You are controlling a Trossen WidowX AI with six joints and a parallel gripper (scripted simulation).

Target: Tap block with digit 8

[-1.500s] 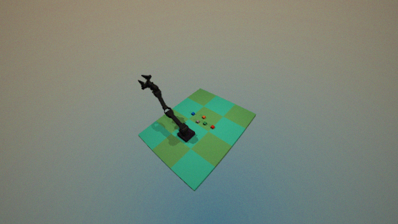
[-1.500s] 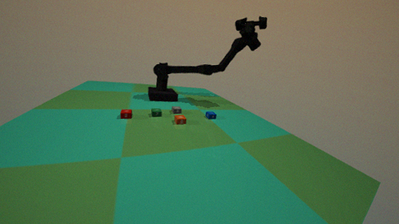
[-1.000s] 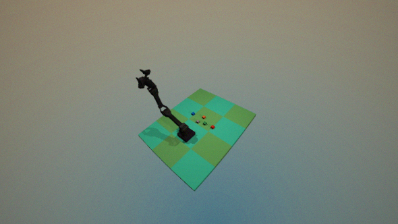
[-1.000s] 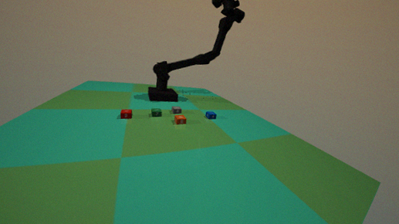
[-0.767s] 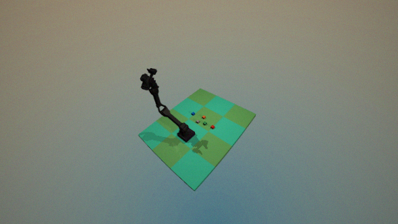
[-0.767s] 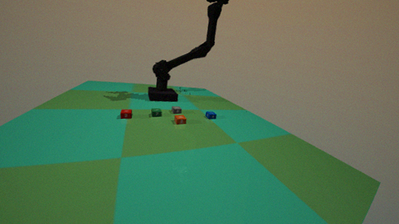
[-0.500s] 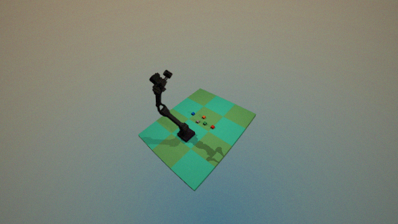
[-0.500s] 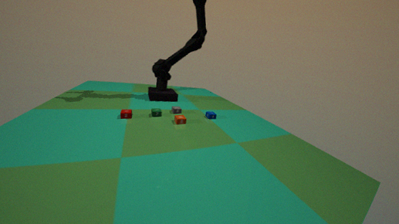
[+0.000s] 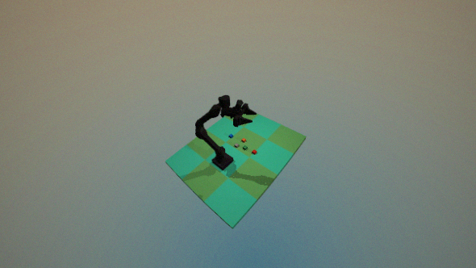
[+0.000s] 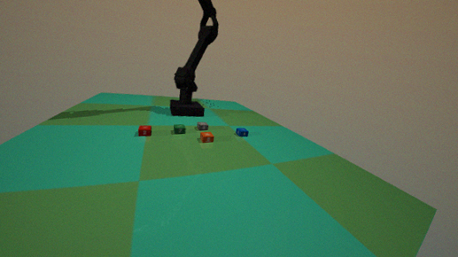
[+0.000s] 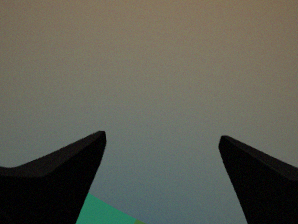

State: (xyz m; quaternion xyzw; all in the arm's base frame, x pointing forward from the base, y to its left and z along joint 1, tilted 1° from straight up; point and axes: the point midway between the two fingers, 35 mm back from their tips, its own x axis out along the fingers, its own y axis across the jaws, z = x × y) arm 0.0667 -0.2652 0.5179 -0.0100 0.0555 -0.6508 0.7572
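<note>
The grey block lies 16 cm ahead of my gripper tip, 27 cm to the left of it and 55 cm below it. The rest, counted from my gripper tip: orange block: 25 cm ahead, 24 cm to the left, 55 cm below; red block: 16 cm ahead, 9 cm to the left, 55 cm below; green block: 17 cm ahead, 19 cm to the left, 55 cm below.
</note>
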